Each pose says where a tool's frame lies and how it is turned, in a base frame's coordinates. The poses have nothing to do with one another.
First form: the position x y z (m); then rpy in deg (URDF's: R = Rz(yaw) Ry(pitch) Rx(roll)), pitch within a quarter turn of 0, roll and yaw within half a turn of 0.
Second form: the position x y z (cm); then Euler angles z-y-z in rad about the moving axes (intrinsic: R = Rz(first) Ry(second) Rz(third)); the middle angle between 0 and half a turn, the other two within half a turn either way. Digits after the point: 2 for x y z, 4 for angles.
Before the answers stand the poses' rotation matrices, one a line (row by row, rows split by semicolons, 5 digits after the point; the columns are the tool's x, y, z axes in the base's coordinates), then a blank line. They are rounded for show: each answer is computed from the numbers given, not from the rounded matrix.
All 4 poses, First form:
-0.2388 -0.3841 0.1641 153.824 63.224 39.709
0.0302 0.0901 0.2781 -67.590 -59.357 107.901
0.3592 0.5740 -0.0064 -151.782 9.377 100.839
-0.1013 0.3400 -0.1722 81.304 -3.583 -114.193
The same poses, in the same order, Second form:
0.34657 0.87634 -0.33454; 0.28782 -0.43879 -0.85125; -0.89277 0.19873 -0.40430
-0.15666 -0.60726 -0.77891; 0.48501 0.63970 -0.59628; 0.86036 -0.47120 0.19431
-0.18554 0.87992 -0.43739; 0.96904 0.09004 -0.22992; -0.16293 -0.46651 -0.86938
-0.40901 0.16323 -0.89781; -0.91039 -0.00561 0.41372; 0.06249 0.98657 0.15090

-23.88 -38.41 16.41 -1.9453 1.9870 0.2190
3.02 9.01 27.81 -2.4882 1.3752 -2.6405
35.92 57.40 -0.64 -2.6576 2.6247 -1.2348
-10.13 34.00 -17.22 2.7098 1.4193 1.6341

